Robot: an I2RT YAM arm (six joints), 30 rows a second.
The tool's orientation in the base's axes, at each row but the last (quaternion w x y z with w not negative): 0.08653 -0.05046 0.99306 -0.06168; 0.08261 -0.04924 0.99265 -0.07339; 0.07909 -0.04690 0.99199 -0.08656; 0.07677 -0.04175 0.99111 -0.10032; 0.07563 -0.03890 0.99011 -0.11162; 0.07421 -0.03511 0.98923 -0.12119
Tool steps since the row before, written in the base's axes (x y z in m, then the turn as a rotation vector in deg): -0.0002 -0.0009 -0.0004 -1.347 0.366 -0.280; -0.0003 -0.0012 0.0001 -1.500 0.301 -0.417; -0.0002 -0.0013 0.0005 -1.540 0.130 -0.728; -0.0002 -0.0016 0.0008 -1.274 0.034 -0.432; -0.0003 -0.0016 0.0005 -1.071 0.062 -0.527; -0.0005 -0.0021 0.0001 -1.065 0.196 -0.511
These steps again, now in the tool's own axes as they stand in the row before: 0.0004 -0.0008 0.0005 1.326 0.519 -0.008; 0.0004 -0.0012 0.0000 1.505 0.489 0.109; 0.0003 -0.0013 -0.0003 1.608 0.380 0.432; 0.0002 -0.0017 -0.0005 1.313 0.208 0.207; 0.0004 -0.0017 -0.0002 1.124 0.244 0.325; 0.0007 -0.0020 0.0003 1.104 0.370 0.279
